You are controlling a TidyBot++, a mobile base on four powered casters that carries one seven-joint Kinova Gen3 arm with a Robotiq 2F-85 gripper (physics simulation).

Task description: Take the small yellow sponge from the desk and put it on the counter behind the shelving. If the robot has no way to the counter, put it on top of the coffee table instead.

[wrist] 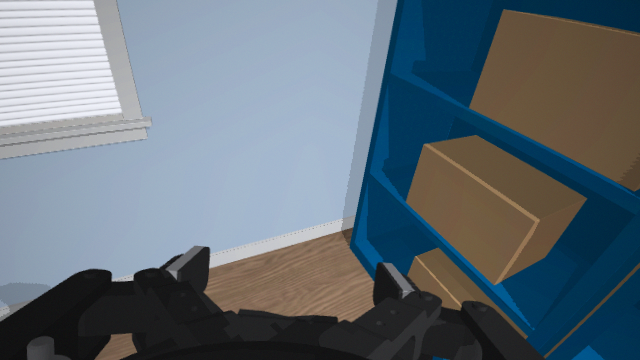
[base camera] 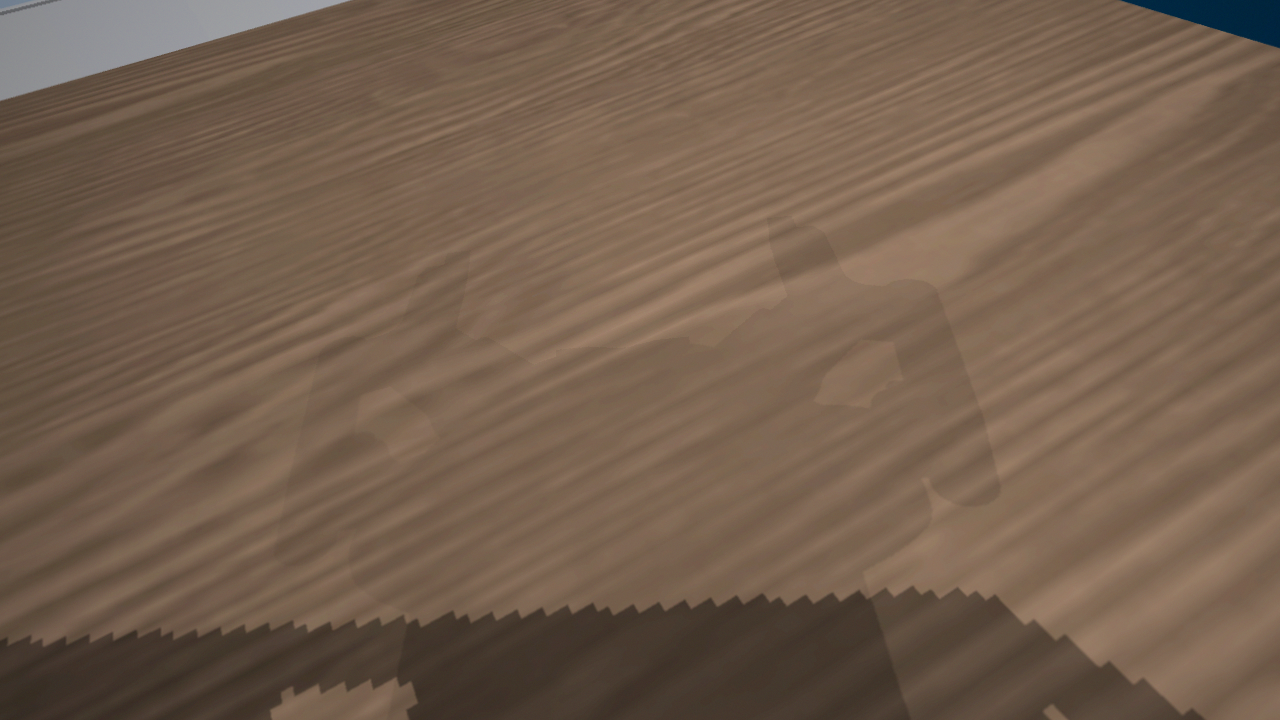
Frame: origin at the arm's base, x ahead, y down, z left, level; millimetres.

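Seen in the pictures: gripper, fingertip midpoint: (wrist: 292,273).
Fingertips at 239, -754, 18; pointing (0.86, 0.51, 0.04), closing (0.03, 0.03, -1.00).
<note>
A point is followed by its place in that frame, as x, y, z.
My gripper (wrist: 292,273) {239, -754, 18} is open, with its two fingers wide apart and no object between them in the wrist view. The blue shelving (wrist: 372,175) {1310, -135, -244} (base camera: 1226,16) {787, 384, -524} stands at the right of the wrist view, and a dark blue corner of it shows at the top right of the base camera view. The yellow sponge, the desk, the counter and the coffee table do not show in either view.
Brown boxes (wrist: 465,212) {903, -286, -484} (wrist: 560,95) {818, -715, -530} sit on the shelves. A light blue wall (wrist: 250,125) {1253, -353, 295} with a window (wrist: 50,65) {968, -626, 808} and a white baseboard (wrist: 280,242) {1304, 350, 173} stands ahead and to the left. The wood floor (wrist: 300,275) {1134, 397, 45} (base camera: 626,223) {572, 396, 41} carries shadows in the base camera view.
</note>
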